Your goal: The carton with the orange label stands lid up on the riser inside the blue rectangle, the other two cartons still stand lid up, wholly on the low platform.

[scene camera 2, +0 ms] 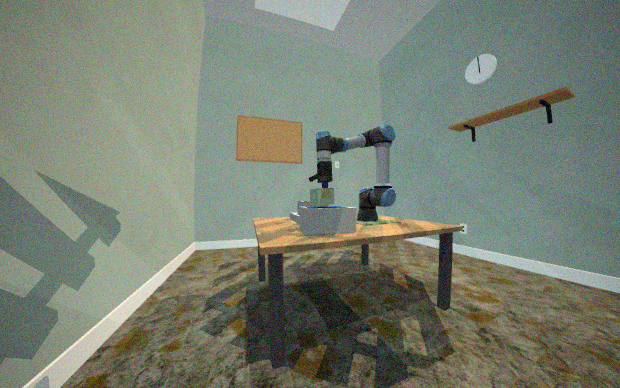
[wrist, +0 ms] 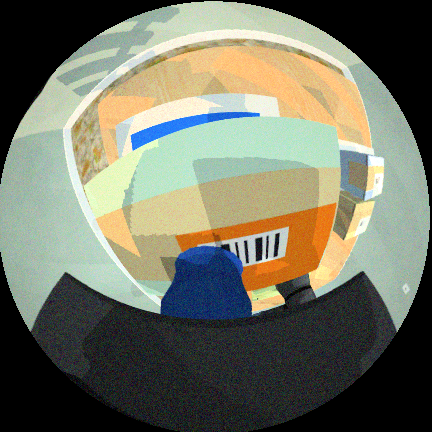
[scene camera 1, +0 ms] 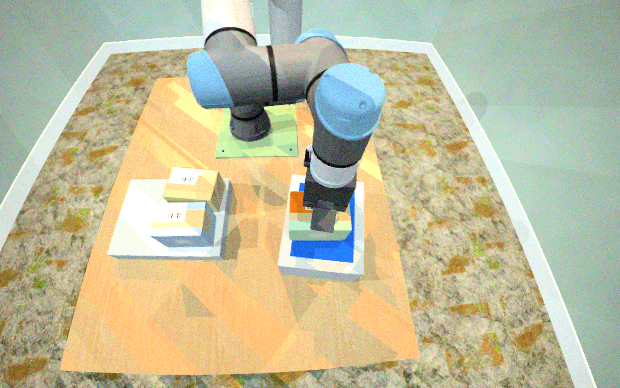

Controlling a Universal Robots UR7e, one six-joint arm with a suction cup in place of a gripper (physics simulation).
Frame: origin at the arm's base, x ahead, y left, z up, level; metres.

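Seen in the pictures: hand, tool point: (scene camera 2: 325, 191) (wrist: 209, 253); arm's base, link origin: (scene camera 2: 367, 219) (scene camera 1: 250, 126).
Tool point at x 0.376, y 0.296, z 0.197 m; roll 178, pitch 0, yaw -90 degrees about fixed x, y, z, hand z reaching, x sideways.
Pixels of each thing's top centre, then the offset from my tool point to it. Level surfaces: height alone.
- carton with the orange label, top centre: (wrist: 219, 246) (scene camera 1: 319, 209) (scene camera 2: 321, 188) dy -0.006, dx +0.018, dz +0.014 m
- blue rectangle, top centre: (wrist: 200, 202) (scene camera 1: 324, 220) dy +0.014, dx +0.000, dz -0.084 m
- white riser, top centre: (scene camera 1: 324, 220) (scene camera 2: 325, 207) dy +0.014, dx +0.000, dz -0.084 m
- low platform, top centre: (scene camera 1: 170, 214) dy -0.423, dx +0.028, dz -0.156 m
- wooden table, surface height: dz -0.204 m
The carton with the orange label (scene camera 1: 295, 202) (scene camera 2: 321, 196) (wrist: 241, 181) is lid up over the blue rectangle (scene camera 1: 324, 250) (wrist: 160, 130) on the white riser (scene camera 1: 320, 270) (scene camera 2: 324, 221). Its base is level with the riser top; I cannot tell whether it touches. My suction cup (wrist: 207, 261) (scene camera 2: 325, 185) presses on the carton's lid beside the barcode and holds it. The tool body hides the cup in the first scene view. The other two cartons (scene camera 1: 193, 186) (scene camera 1: 179, 220) stand lid up on the low platform (scene camera 1: 135, 235) at the left; they also show in the wrist view (wrist: 365, 177) (wrist: 356, 219).
The wooden table (scene camera 1: 231, 316) (scene camera 2: 385, 231) carries both stands. The arm's base stands on a green mat (scene camera 1: 283, 144) at the back. The arm's elbow hangs over the table's middle. The table's right edge is close to the riser.
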